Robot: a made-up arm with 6 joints. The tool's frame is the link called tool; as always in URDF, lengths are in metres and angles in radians. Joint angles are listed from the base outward.
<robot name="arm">
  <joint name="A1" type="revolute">
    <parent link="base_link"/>
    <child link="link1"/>
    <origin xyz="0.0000 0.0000 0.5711"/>
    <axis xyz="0 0 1"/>
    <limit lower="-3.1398" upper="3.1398"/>
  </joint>
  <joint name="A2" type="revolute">
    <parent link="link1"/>
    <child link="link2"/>
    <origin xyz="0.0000 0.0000 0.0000"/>
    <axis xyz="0 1 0"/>
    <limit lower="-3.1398" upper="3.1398"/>
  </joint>
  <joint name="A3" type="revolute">
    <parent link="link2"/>
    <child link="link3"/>
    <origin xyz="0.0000 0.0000 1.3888"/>
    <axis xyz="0 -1 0"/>
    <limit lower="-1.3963" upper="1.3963"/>
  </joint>
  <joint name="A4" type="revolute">
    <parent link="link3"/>
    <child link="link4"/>
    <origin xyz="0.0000 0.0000 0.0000"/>
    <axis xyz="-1 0 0"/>
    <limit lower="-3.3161" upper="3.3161"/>
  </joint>
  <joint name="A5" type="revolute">
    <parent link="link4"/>
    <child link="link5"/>
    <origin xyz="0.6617 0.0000 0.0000"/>
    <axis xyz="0 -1 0"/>
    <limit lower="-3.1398" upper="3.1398"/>
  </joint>
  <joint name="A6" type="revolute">
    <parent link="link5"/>
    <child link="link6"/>
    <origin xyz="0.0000 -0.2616 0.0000"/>
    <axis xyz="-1 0 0"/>
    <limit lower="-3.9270" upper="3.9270"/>
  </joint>
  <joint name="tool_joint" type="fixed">
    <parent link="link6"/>
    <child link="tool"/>
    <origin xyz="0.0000 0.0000 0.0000"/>
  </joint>
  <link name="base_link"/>
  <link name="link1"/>
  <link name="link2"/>
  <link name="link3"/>
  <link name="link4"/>
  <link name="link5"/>
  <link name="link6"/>
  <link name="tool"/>
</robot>
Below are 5 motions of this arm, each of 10 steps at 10 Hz.
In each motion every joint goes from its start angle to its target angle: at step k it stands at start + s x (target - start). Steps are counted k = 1, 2, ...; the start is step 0. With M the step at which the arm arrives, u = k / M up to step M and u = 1 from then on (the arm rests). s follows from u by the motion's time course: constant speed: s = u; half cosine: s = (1 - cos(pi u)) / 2; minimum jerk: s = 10 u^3 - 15 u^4 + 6 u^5.
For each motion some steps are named. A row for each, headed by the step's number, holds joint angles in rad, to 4 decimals.
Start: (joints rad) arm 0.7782 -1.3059 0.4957 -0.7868 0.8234 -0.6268
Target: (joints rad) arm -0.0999 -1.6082 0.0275 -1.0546 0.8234 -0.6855
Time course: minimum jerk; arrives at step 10
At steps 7, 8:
7: 0.0433 -1.5589 0.1039 -1.0109 0.8234 -0.6759
8: -0.0490 -1.5907 0.0546 -1.0391 0.8234 -0.6821

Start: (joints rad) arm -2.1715 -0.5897 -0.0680 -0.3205 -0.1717 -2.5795
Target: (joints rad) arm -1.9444 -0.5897 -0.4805 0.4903 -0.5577 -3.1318
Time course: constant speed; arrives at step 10
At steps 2, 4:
2: -2.1261 -0.5897 -0.1505 -0.1583 -0.2489 -2.6900
4: -2.0807 -0.5897 -0.2330 0.0038 -0.3261 -2.8004

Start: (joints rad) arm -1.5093 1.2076 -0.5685 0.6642 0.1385 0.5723
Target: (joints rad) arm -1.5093 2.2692 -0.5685 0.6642 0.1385 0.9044
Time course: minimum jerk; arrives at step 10
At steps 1, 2, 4, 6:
1: -1.5093 1.2167 -0.5685 0.6642 0.1385 0.5751
2: -1.5093 1.2691 -0.5685 0.6642 0.1385 0.5915
4: -1.5093 1.5446 -0.5685 0.6642 0.1385 0.6777
6: -1.5093 1.9322 -0.5685 0.6642 0.1385 0.7990

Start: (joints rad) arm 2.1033 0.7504 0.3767 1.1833 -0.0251 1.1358
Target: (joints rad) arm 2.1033 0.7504 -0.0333 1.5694 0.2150 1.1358
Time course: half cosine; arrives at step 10
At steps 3, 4, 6, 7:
3: 2.1033 0.7504 0.2922 1.2629 0.0244 1.1358
4: 2.1033 0.7504 0.2350 1.3167 0.0579 1.1358
6: 2.1033 0.7504 0.1084 1.4360 0.1320 1.1358
7: 2.1033 0.7504 0.0512 1.4898 0.1655 1.1358

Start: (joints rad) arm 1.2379 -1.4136 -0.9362 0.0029 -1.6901 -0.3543
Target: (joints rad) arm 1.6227 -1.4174 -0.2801 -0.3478 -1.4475 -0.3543
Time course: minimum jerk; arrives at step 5
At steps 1, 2, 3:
1: 1.2602 -1.4138 -0.8982 -0.0174 -1.6760 -0.3543
2: 1.3601 -1.4148 -0.7279 -0.1084 -1.6131 -0.3543
3: 1.5005 -1.4162 -0.4884 -0.2365 -1.5245 -0.3543

